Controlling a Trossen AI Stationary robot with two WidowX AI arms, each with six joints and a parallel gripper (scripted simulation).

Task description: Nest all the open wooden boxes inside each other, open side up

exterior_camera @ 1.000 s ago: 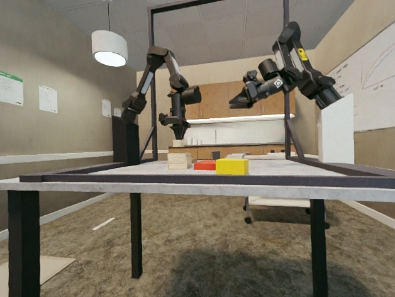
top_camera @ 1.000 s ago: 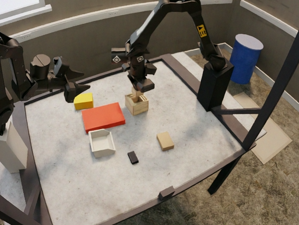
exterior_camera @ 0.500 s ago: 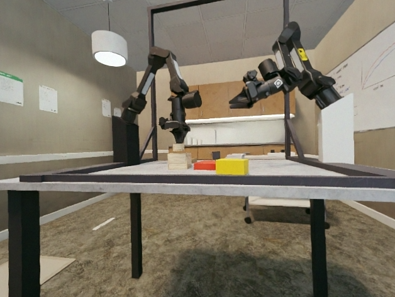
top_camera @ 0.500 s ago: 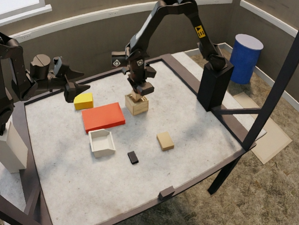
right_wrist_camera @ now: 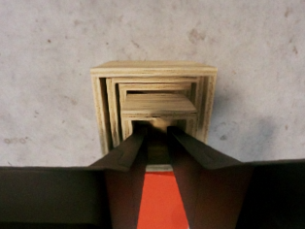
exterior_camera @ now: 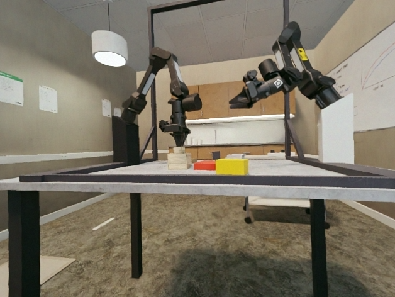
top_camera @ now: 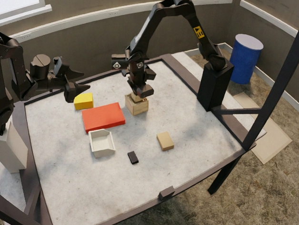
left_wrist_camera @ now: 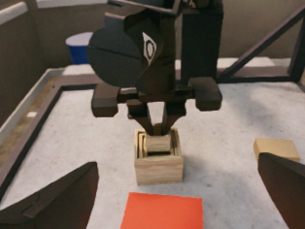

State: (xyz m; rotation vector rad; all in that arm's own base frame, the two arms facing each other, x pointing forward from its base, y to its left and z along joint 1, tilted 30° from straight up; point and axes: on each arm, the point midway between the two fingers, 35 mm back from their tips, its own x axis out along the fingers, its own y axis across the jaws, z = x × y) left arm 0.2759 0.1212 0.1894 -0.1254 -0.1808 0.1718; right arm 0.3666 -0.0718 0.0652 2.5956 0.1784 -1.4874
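Right now the biggest wooden box is 9 cm below my right hand. The rest, counted from my right hand: smallest box (4 cm below); tan block (23 cm behind, 10 cm below, 3 cm to the right); flat block (17 cm to the left, 10 cm below, 1 cm behind).
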